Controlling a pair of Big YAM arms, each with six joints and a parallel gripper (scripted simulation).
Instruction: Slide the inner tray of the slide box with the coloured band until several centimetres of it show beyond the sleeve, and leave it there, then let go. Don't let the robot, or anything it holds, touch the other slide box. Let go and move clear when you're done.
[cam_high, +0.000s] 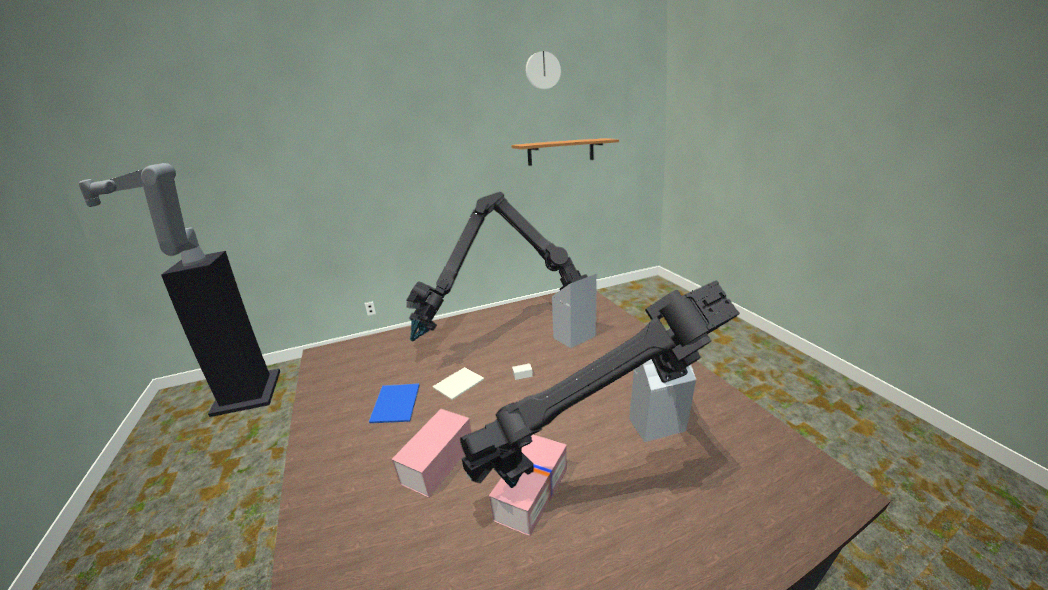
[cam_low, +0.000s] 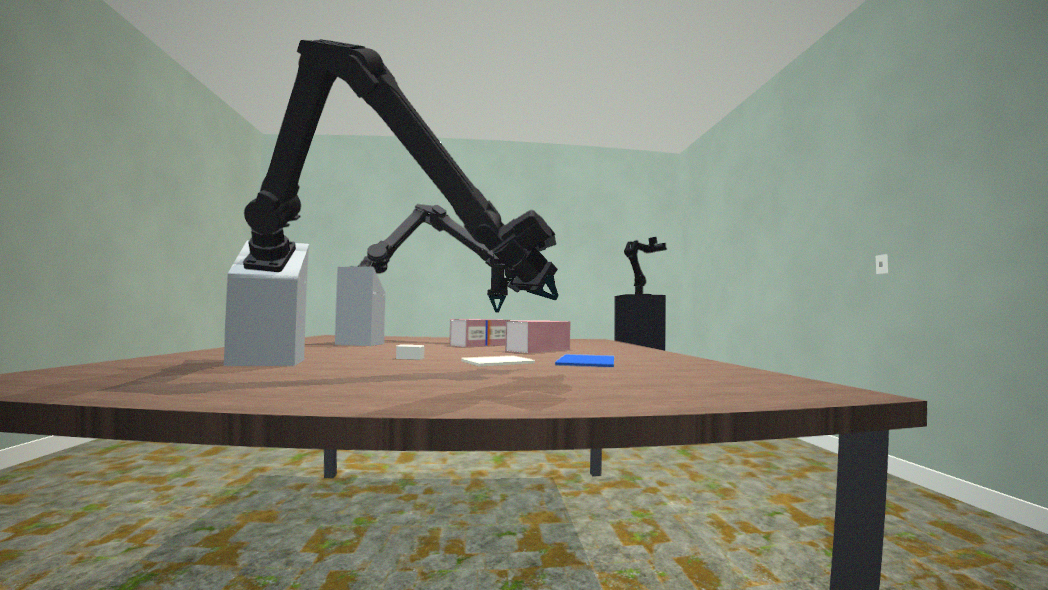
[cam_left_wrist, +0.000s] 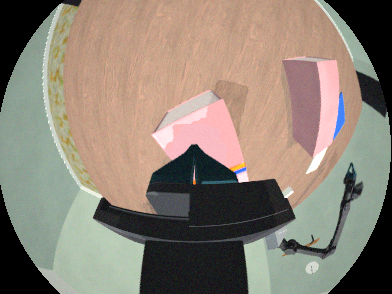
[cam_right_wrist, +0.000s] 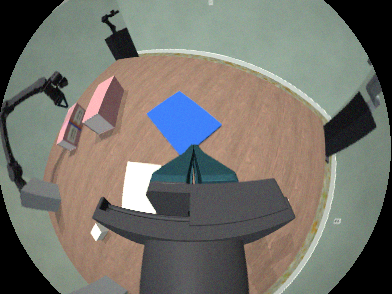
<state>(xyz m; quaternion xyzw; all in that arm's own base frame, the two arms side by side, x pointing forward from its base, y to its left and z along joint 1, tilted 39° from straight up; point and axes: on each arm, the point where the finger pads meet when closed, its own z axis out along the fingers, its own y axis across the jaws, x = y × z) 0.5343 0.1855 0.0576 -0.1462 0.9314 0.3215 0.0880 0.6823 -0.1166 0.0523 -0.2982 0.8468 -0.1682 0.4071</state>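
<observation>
The slide box lies 70 cm to the left of my right hand, 22 cm behind it and 13 cm below it. Round my right hand: small white block: 38 cm behind, 16 cm to the left, 16 cm below; blue pad: 17 cm below, 14 cm to the left, 11 cm ahead; cream sheet: 17 cm below, 14 cm behind, 11 cm to the left.
Now: the slide box 60 mm behind my left hand, 60 mm to the right of it and 100 mm below it. Round my left hand: small white block: 230 mm behind, 610 mm to the right, 130 mm below; blue pad: 260 mm ahead, 620 mm to the right, 140 mm below; cream sheet: 20 mm ahead, 650 mm to the right, 140 mm below.
</observation>
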